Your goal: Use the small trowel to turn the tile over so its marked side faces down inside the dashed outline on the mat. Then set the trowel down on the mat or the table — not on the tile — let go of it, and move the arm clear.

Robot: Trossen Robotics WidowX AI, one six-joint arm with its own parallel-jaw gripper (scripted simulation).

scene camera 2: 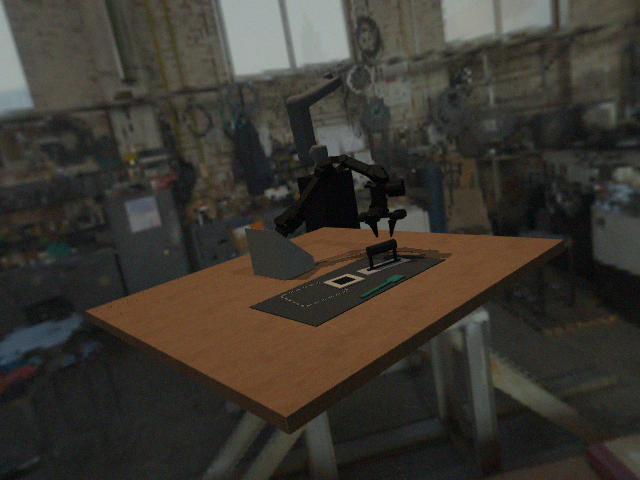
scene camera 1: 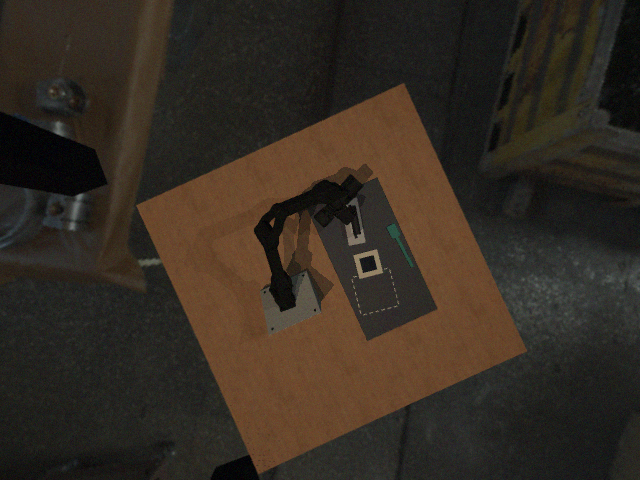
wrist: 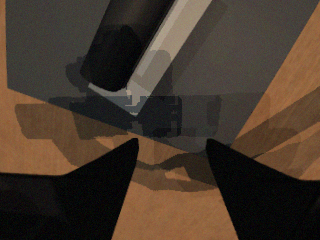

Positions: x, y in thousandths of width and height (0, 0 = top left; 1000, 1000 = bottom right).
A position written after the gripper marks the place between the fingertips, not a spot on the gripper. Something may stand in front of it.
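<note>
Gripper (scene camera 2: 601, 495) open and empty, holding nothing; the gripper (wrist: 539, 598) is visible in the wrist view also.
</note>
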